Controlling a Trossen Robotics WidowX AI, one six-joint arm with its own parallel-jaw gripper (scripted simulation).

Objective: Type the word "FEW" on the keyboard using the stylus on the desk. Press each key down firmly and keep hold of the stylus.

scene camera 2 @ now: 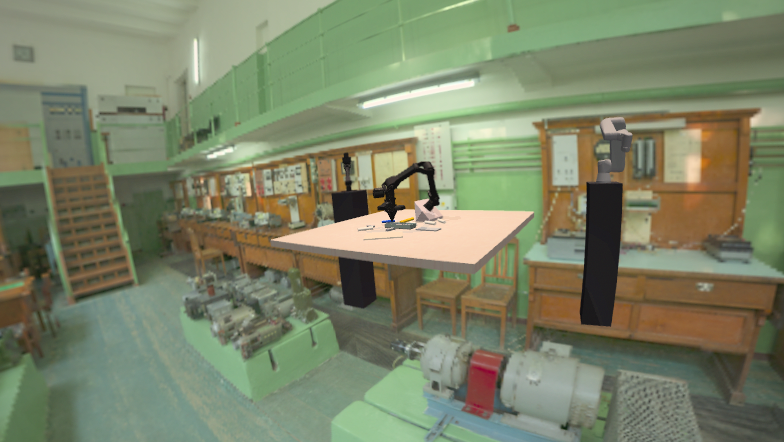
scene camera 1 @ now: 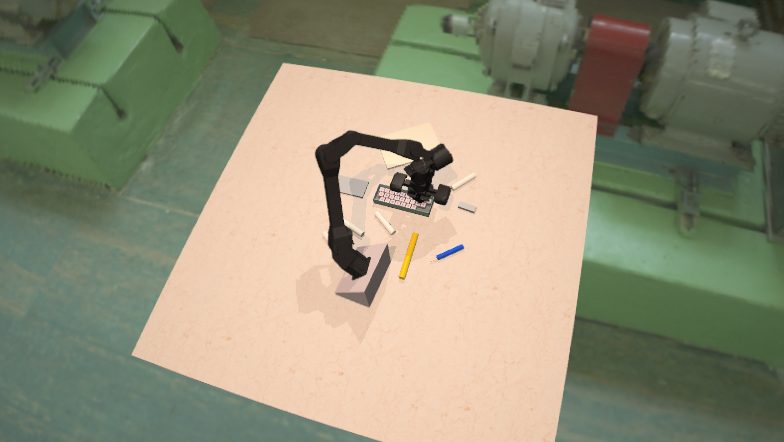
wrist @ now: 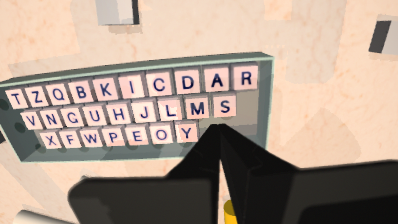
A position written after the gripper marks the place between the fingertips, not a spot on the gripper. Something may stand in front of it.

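Observation:
In scene camera 1, you've got the gripper [scene camera 1: 420, 202], and it's shut and holding nothing. The wrist view shows the gripper [wrist: 217, 131] too.

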